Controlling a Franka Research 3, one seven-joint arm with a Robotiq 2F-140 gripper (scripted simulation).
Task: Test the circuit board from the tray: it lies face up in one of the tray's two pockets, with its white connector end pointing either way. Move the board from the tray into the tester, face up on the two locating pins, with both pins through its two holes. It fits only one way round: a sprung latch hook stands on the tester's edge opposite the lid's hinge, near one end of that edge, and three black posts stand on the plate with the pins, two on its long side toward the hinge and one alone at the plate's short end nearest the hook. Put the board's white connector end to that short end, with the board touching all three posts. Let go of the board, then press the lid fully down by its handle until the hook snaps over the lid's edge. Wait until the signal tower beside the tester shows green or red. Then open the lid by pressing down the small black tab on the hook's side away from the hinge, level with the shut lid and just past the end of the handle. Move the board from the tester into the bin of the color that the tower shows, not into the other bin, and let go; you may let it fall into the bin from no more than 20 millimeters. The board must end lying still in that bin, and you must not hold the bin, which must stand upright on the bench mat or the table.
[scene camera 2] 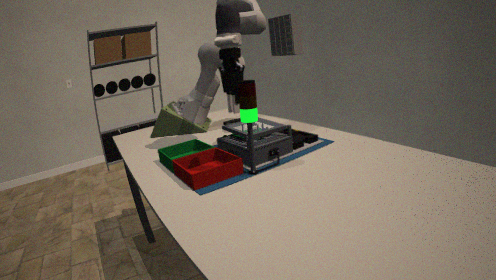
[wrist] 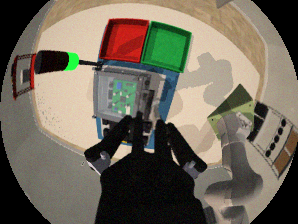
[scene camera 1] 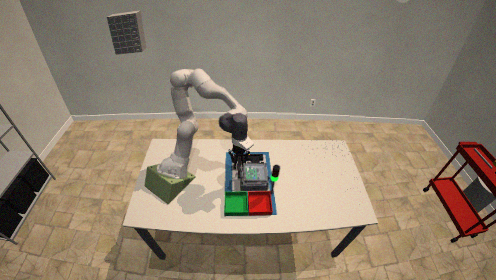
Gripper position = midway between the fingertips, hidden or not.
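Red bin (scene camera 2: 225, 165) (wrist: 122, 39) and green bin (scene camera 2: 167, 154) (wrist: 167, 47) visible. A clear lid (scene camera 2: 262, 127) is visible as well. The gripper (scene camera 2: 234, 112) is likewise seen, with the wrist view showing the gripper (wrist: 148, 109) too.
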